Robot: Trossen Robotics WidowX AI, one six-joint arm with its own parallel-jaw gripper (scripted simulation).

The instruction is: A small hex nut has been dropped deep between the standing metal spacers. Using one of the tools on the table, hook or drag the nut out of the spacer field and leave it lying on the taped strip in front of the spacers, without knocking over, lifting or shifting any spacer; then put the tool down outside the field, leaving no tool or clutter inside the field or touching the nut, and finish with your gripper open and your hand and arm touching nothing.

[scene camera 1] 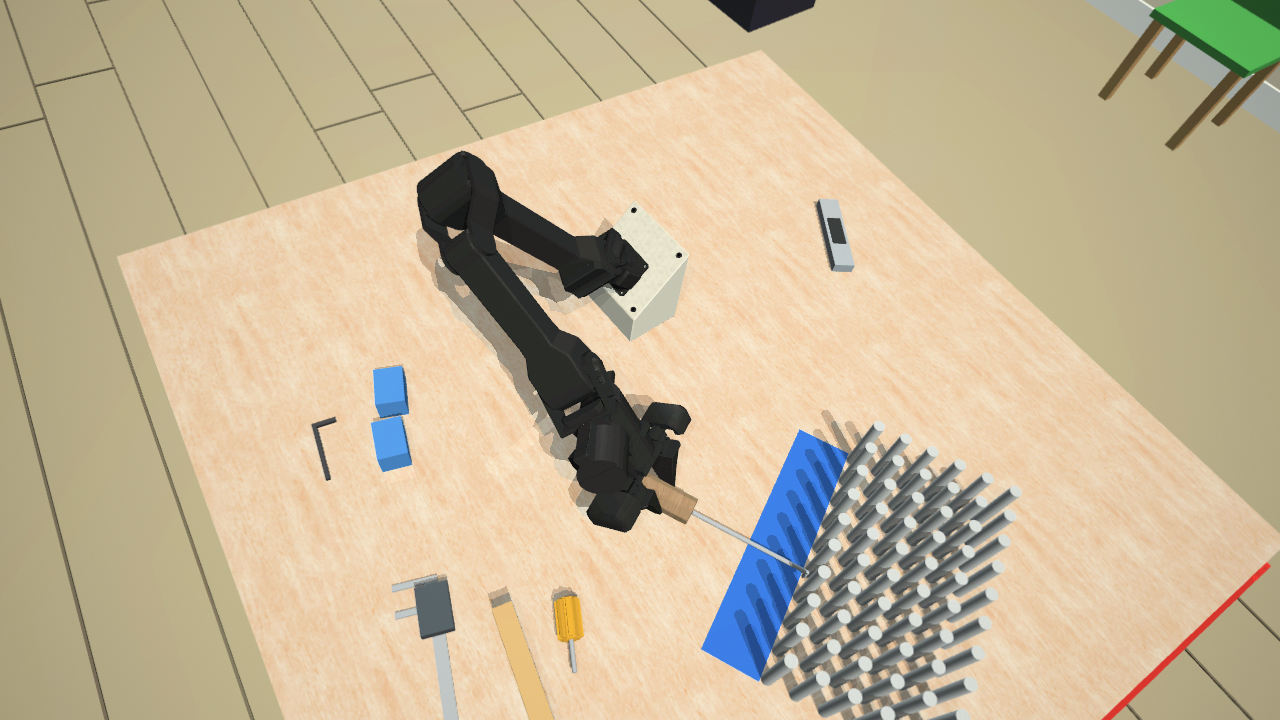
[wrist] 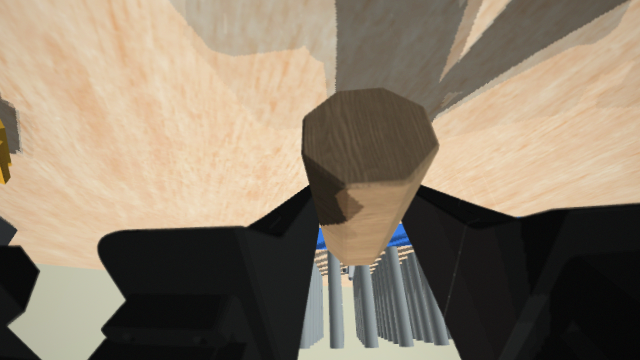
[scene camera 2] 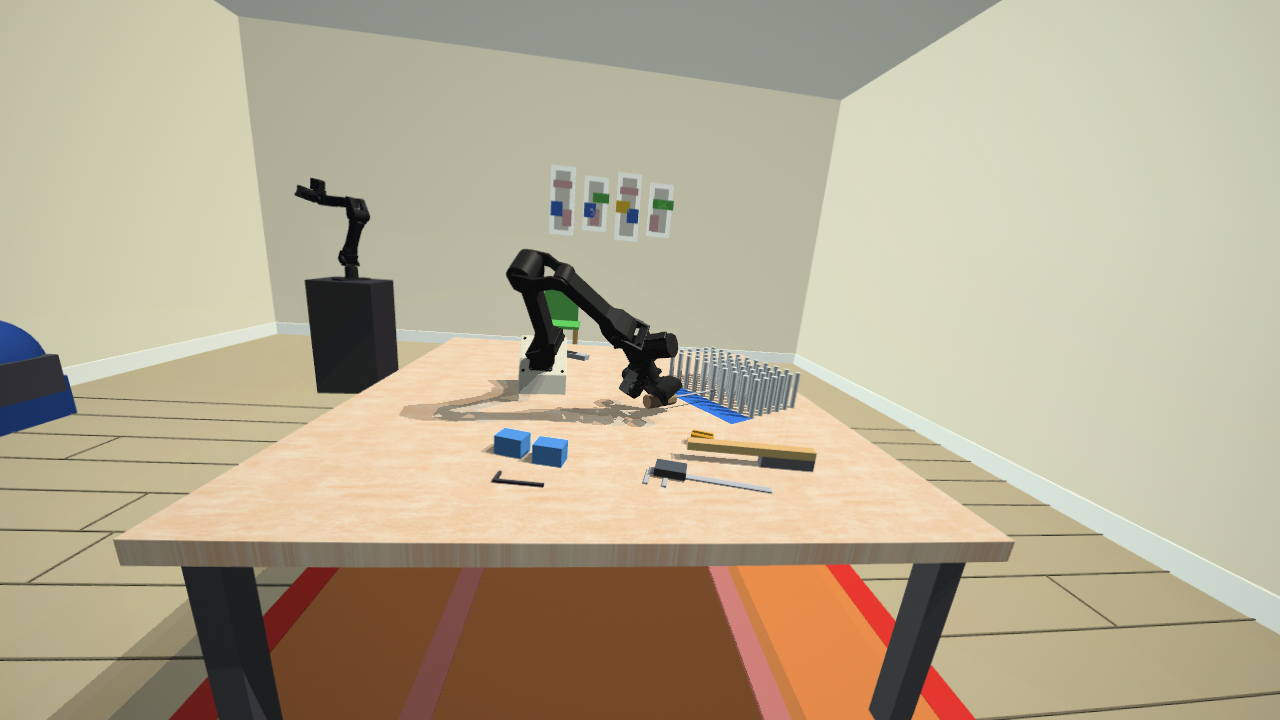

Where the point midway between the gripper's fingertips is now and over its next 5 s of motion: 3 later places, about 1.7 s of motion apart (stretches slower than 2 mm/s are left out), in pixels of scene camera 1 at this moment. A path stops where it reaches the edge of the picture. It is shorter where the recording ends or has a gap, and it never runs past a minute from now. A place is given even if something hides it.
My gripper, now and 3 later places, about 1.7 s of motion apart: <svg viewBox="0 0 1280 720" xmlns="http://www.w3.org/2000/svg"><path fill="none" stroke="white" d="M665 501L685 512L708 524L730 536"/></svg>
